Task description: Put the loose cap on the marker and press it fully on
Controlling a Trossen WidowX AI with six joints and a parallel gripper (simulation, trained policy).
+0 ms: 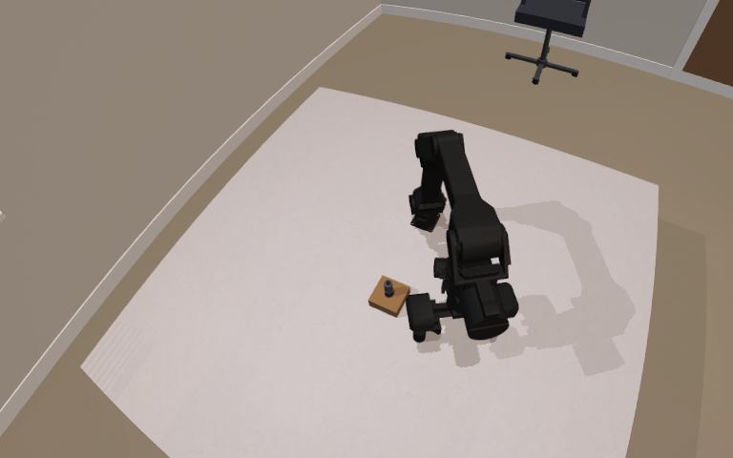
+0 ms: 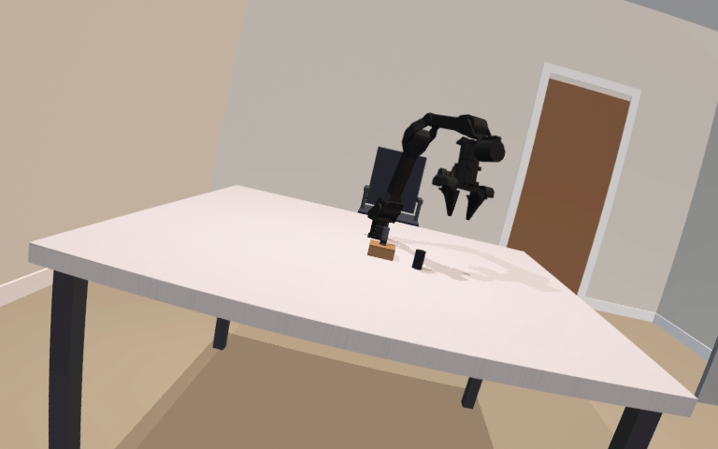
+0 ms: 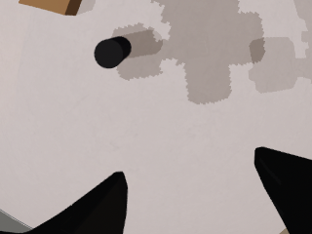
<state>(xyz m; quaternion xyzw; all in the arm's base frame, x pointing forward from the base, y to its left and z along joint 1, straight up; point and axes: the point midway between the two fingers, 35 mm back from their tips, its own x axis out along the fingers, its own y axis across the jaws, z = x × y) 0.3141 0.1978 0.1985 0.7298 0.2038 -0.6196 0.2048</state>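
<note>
Now: gripper tip 14 cm above the black cap, 8 cm to the left of it and 1 cm past it. Round my gripper tip: brown holder block: 18 cm to the right, 15 cm below, 7 cm behind.
</note>
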